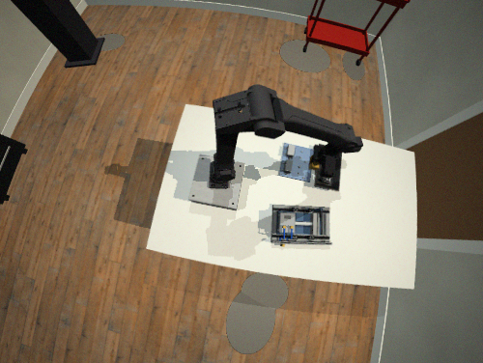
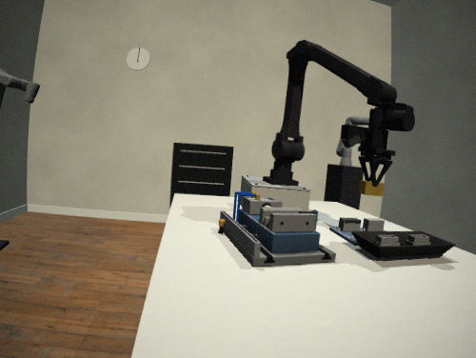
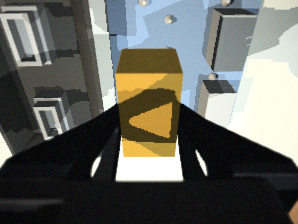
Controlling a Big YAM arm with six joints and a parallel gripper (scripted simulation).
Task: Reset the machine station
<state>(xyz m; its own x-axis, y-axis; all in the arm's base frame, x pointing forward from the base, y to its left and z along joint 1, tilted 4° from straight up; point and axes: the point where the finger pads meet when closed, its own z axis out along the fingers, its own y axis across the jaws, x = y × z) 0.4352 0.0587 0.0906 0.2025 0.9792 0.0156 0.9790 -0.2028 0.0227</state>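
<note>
My gripper is now 2 cm above the yellow brass blank. Also, from my hand: infeed plate: 16 cm below, 5 cm to the left, 4 cm behind; then dark rod: 23 cm to the right, 8 cm below, 4 cm ahead; then gray blank: 14 cm below, 9 cm behind, 2 cm to the left.
</note>
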